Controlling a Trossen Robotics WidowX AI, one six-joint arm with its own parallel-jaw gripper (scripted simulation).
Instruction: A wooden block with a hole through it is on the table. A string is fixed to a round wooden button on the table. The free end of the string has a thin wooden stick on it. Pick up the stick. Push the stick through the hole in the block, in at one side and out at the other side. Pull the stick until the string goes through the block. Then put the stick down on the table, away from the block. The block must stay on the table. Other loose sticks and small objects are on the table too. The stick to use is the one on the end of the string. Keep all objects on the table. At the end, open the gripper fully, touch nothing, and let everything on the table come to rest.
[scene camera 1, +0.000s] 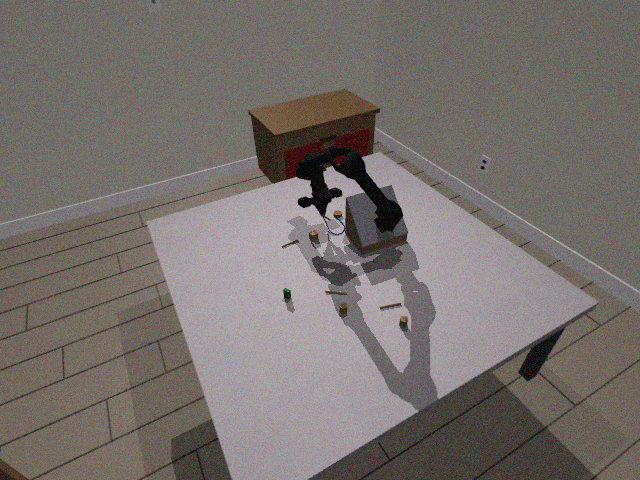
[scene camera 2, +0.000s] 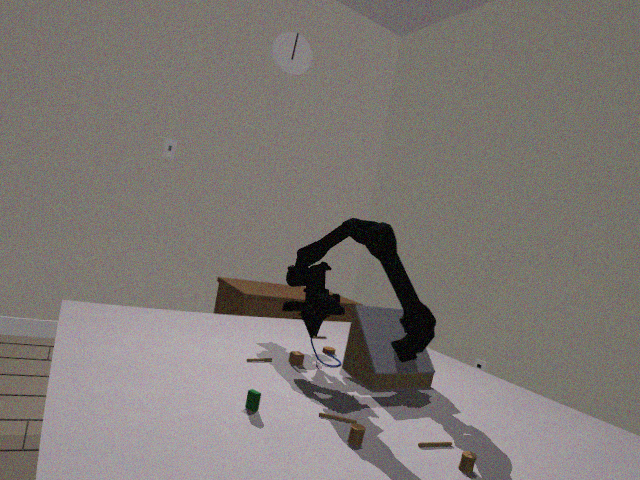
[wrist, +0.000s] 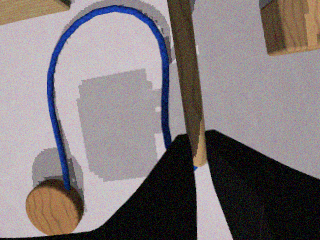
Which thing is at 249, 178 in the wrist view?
My gripper.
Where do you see a round wooden button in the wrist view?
At 49, 203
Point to my gripper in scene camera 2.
At 313, 337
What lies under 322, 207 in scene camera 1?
My gripper.
